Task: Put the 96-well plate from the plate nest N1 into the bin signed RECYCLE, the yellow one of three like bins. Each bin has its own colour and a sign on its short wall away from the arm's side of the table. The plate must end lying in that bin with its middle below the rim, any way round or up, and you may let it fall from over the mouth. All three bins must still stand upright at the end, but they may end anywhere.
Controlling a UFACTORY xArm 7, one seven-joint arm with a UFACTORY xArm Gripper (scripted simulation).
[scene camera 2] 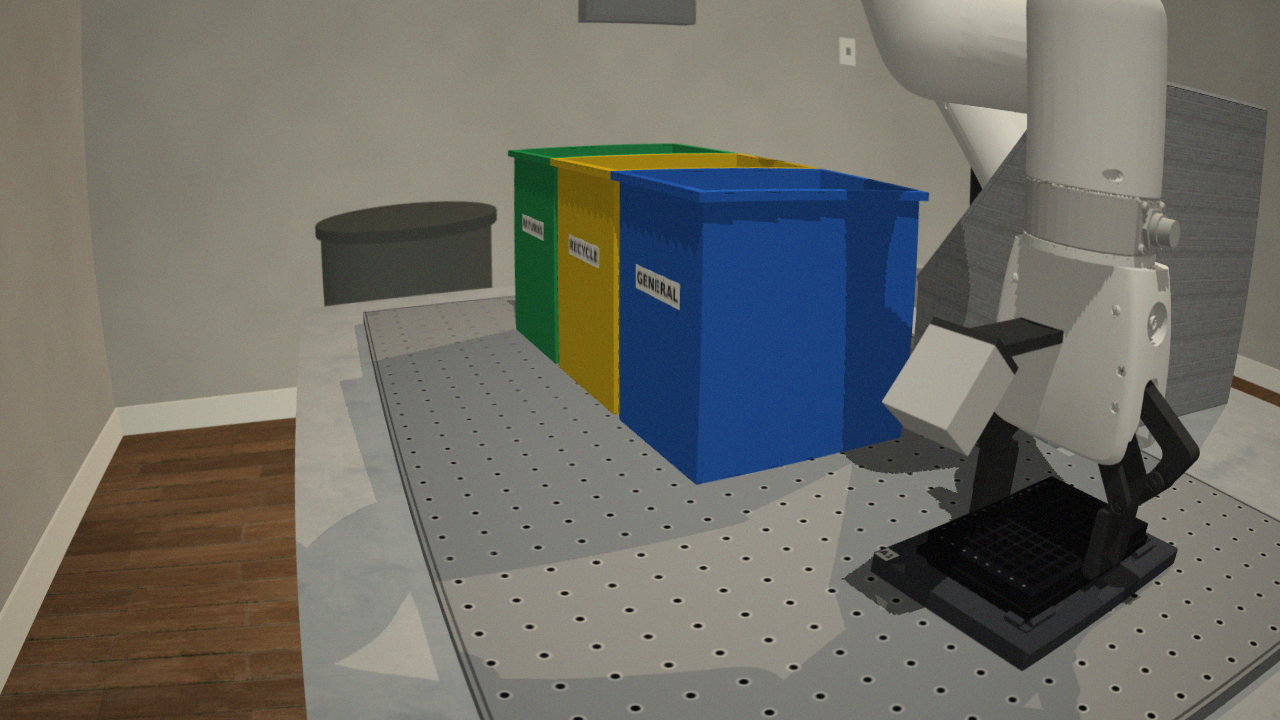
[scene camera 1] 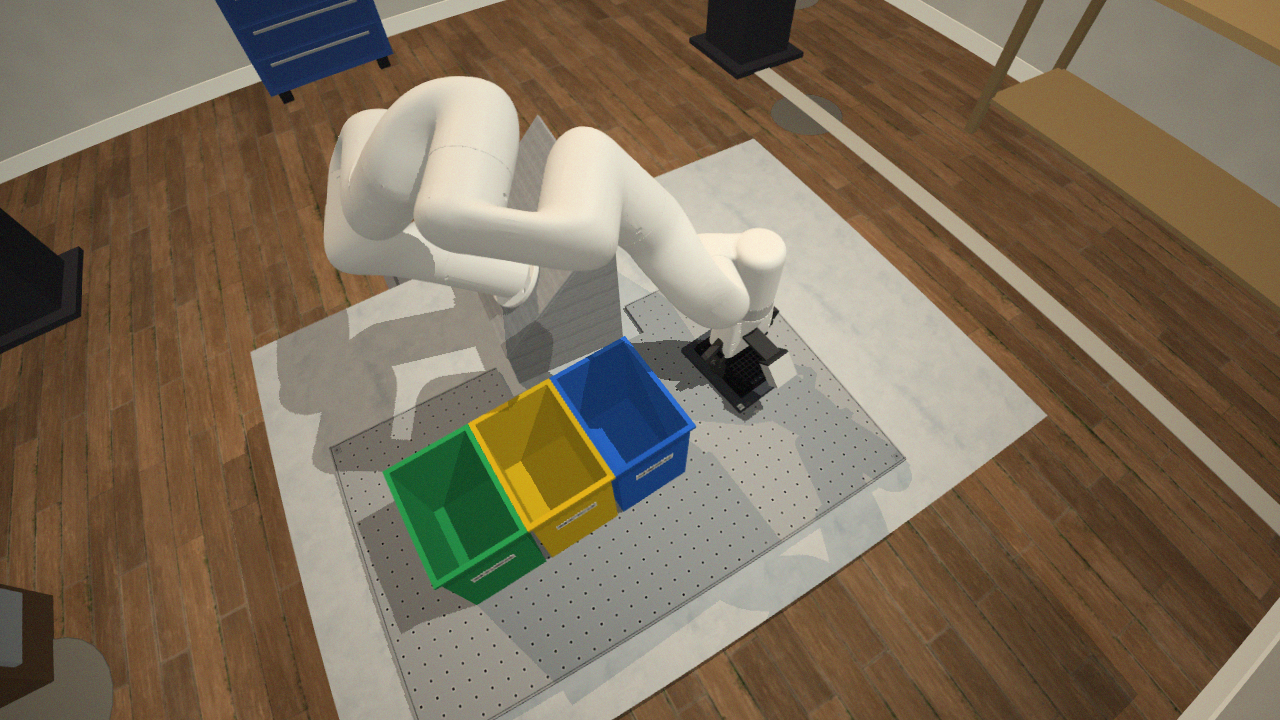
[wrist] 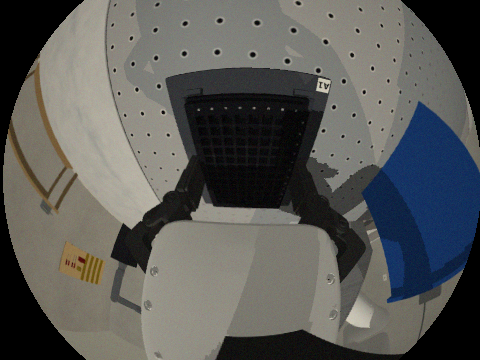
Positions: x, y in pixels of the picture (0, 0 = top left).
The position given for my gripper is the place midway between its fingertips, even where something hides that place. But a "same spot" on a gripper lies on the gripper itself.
my gripper: scene camera 2 1041, 538; scene camera 1; wrist
black 96-well plate: scene camera 2 1024, 553; scene camera 1 754, 375; wrist 229, 150
blue general bin: scene camera 2 763, 326; scene camera 1; wrist
same spot on blue general bin: [wrist: 417, 199] = [scene camera 1: 652, 412]
same spot on my gripper: [scene camera 1: 717, 365] = [wrist: 326, 204]
